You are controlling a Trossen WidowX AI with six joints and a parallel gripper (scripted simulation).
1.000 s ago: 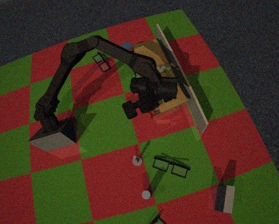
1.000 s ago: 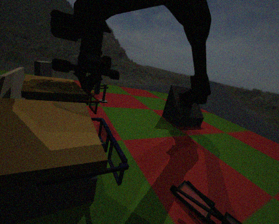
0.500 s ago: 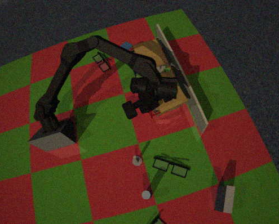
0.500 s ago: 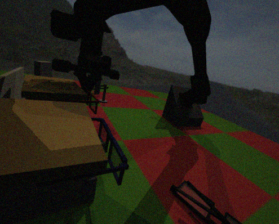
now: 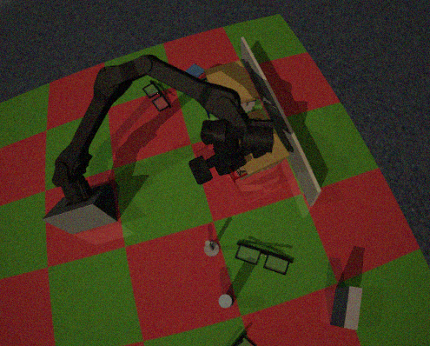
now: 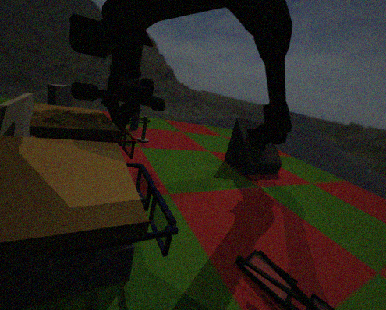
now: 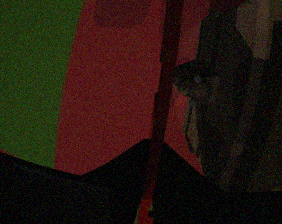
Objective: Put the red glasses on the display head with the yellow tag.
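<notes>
Now: gripper tip 50 mm short of the tan display head, 50 mm to the right of it and 10 mm above it. From my gripper tip the other things lie so: wall panel (170 mm ahead, 180 mm to the left, 10 mm below); then grey block (200 mm ahead, 400 mm to the right, 10 mm below).
</notes>
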